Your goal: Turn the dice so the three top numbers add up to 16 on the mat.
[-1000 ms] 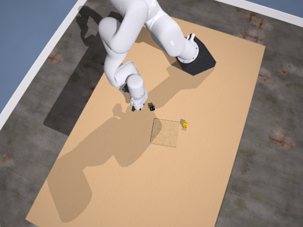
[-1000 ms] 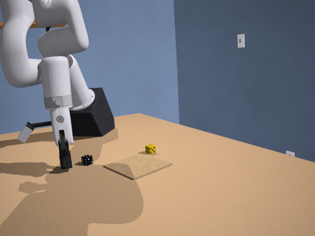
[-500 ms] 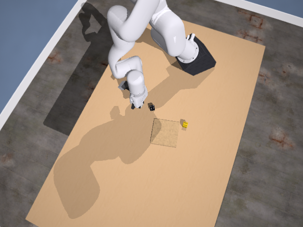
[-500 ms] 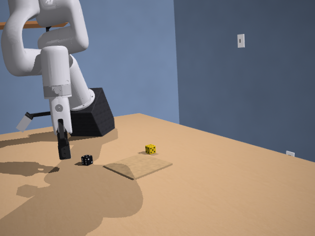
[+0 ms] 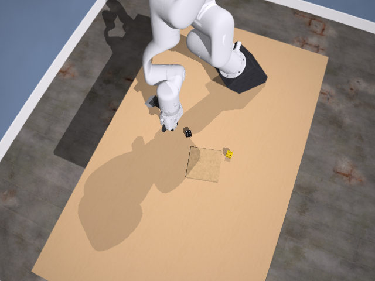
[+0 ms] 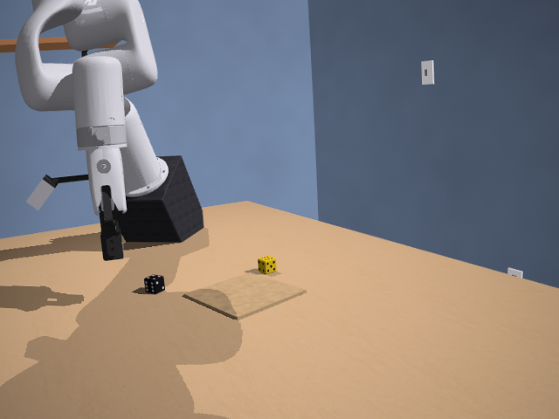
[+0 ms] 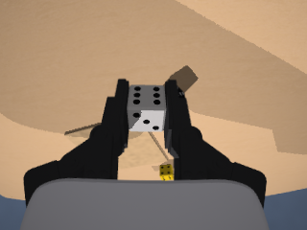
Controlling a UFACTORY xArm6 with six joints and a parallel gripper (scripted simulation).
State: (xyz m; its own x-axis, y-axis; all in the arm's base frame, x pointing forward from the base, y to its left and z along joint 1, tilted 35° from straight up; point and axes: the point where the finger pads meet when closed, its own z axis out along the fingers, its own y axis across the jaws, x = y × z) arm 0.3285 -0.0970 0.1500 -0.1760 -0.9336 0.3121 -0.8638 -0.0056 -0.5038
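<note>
My gripper is now 270 mm to the right of the yellow die, 80 mm above it and 10 mm short of it. From my hand the other things lie so: tan mat (180 mm to the left, 100 mm below, 90 mm ahead); black die (80 mm below, 60 mm to the left, 20 mm behind); white die (10 mm below).
</note>
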